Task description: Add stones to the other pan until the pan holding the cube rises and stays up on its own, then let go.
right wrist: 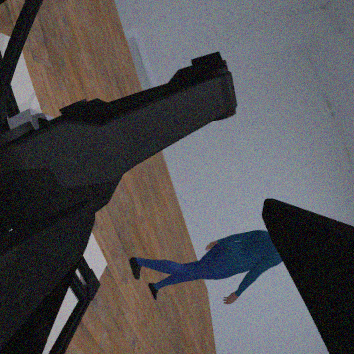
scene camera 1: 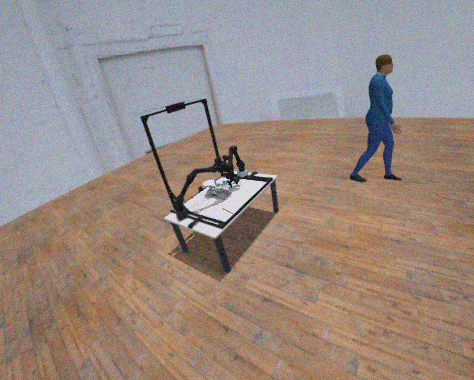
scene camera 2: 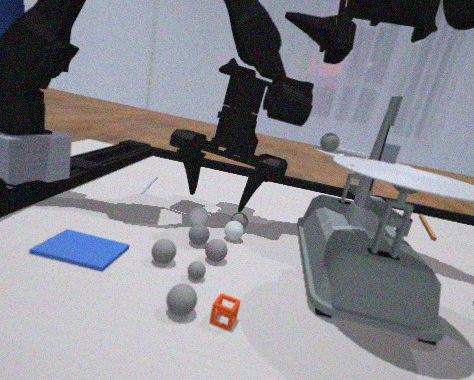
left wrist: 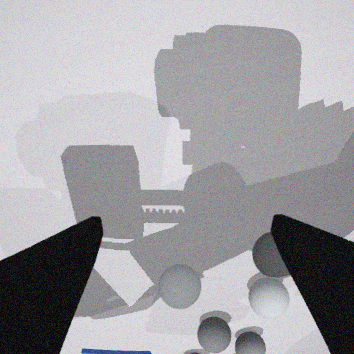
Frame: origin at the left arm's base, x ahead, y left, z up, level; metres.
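Seen in the pictures: left gripper, fingertip midpoint: (scene camera 1: 234, 186) (scene camera 2: 215, 202) (left wrist: 188, 224); right gripper, fingertip midpoint: (right wrist: 179, 208) (scene camera 1: 229, 160); left arm's base, link origin: (scene camera 1: 242, 170) (scene camera 2: 16, 129); right arm's base, link origin: (scene camera 1: 180, 210).
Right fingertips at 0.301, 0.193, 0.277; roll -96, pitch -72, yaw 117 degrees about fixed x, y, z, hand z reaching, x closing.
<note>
Pixels of each thing's middle, then the offset from my right fingertips to it, as dx, dy, dz.
- grey-green balance scale, body centre: (scene camera 2: 373, 189) (scene camera 1: 215, 186) +0.193, -0.086, -0.248
- grey stone, body centre: (scene camera 2: 329, 142) +0.118, -0.018, -0.207
- grey-blue block, body centre: (scene camera 2: 386, 153) +0.199, -0.017, -0.206
- pale stone, body centre: (left wrist: 179, 285) (scene camera 2: 198, 215) -0.034, -0.109, -0.351
- white stone, body centre: (left wrist: 268, 297) (scene camera 2: 234, 230) +0.030, -0.120, -0.351
- dark stone, body centre: (left wrist: 275, 254) (scene camera 2: 239, 221) +0.022, -0.079, -0.351
- blue mat, body centre: (scene camera 2: 83, 248) -0.090, -0.279, -0.363
- orange open-frame cube, body centre: (scene camera 2: 225, 311) +0.092, -0.297, -0.355
- largest stone, body centre: (scene camera 2: 181, 299) +0.054, -0.310, -0.351
- orange stick, body centre: (scene camera 2: 426, 226) +0.334, +0.269, -0.362
The grey-green balance scale (scene camera 2: 380, 290) stands at the right in scene camera 2. Its near white pan (scene camera 2: 415, 177) is bare where it shows. A grey stone (scene camera 2: 329, 141) sits on the far pan. A grey-blue block (scene camera 2: 392, 152) shows partly behind the beam; which pan bears it is unclear. Several stones lie on the table, including a pale stone (scene camera 2: 198, 216) (left wrist: 180, 286), a white stone (scene camera 2: 233, 231) (left wrist: 268, 297) and a dark stone (scene camera 2: 239, 220) (left wrist: 267, 254). My left gripper (scene camera 2: 217, 202) (left wrist: 188, 224) is open and empty above the pale stone. My right gripper (scene camera 2: 352, 27) is open, high above the scale.
A blue mat (scene camera 2: 80, 250) (left wrist: 117, 351) lies left of the stones. An orange open-frame cube (scene camera 2: 224, 311) lies beside the largest stone (scene camera 2: 181, 299). An orange stick (scene camera 2: 427, 227) lies beyond the scale. A person (scene camera 1: 380, 115) (right wrist: 235, 255) stands away from the table.
</note>
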